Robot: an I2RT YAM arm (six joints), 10 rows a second.
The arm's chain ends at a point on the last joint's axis. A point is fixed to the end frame.
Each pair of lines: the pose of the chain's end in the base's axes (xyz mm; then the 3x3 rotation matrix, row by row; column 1 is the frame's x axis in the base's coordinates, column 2 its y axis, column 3 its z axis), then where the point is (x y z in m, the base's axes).
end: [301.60, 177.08, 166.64], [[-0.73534, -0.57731, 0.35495], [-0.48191, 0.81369, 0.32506], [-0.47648, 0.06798, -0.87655]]
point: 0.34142 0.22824 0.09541
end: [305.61, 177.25, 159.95], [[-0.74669, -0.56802, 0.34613], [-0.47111, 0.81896, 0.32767], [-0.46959, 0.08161, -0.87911]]
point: 0.34496 0.22851 0.08853
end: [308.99, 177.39, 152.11], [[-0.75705, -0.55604, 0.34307], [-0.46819, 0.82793, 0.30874], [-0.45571, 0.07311, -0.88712]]
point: 0.34843 0.22695 0.07955
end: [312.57, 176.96, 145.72], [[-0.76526, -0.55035, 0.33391], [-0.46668, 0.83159, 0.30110], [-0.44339, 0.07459, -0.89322]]
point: 0.35140 0.22583 0.07237
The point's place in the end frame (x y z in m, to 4 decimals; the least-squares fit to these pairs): -0.0200 0.0138 0.0932
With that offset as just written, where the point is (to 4 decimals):
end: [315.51, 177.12, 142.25], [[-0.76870, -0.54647, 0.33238], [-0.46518, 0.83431, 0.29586], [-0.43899, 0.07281, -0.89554]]
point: 0.3543 0.2255 0.0686
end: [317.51, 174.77, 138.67], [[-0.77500, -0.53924, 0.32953], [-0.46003, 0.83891, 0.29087], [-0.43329, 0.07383, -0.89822]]
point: 0.3563 0.2227 0.0646
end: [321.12, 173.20, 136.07], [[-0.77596, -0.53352, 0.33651], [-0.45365, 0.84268, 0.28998], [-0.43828, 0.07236, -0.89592]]
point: 0.3606 0.2209 0.0623
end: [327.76, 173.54, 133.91], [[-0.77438, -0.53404, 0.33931], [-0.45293, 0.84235, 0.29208], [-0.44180, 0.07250, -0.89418]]
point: 0.3675 0.2214 0.0604
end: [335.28, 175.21, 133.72], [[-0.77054, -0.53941, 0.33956], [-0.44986, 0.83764, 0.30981], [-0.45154, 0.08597, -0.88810]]
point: 0.3749 0.2246 0.0612
